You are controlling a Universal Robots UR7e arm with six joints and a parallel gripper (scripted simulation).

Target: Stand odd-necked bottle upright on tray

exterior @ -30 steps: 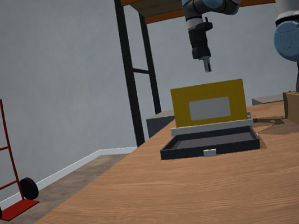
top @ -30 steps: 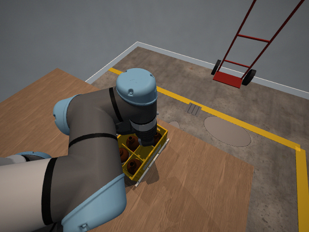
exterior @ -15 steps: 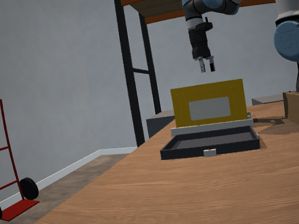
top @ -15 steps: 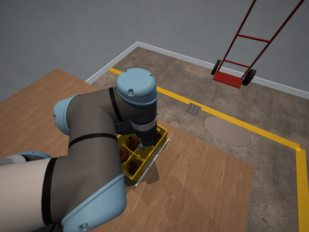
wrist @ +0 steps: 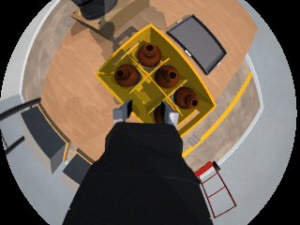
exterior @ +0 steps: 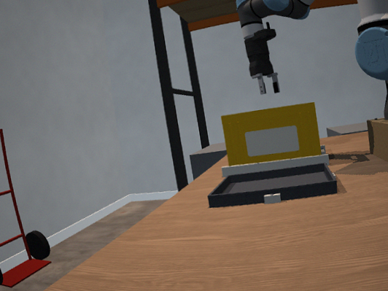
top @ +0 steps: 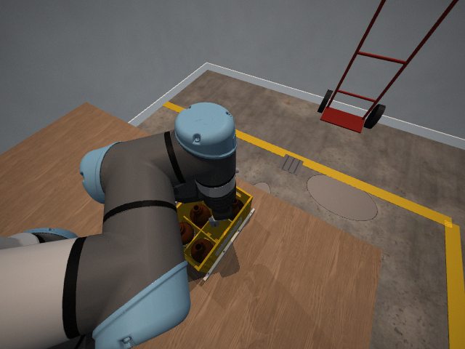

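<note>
Now: the yellow crate 16 cm below my hand and 4 cm to the left of it. The rest, counted from my hand: glass bottle 15 cm below, 9 cm behind; dark tray 34 cm to the left, 23 cm below, 2 cm behind.
</note>
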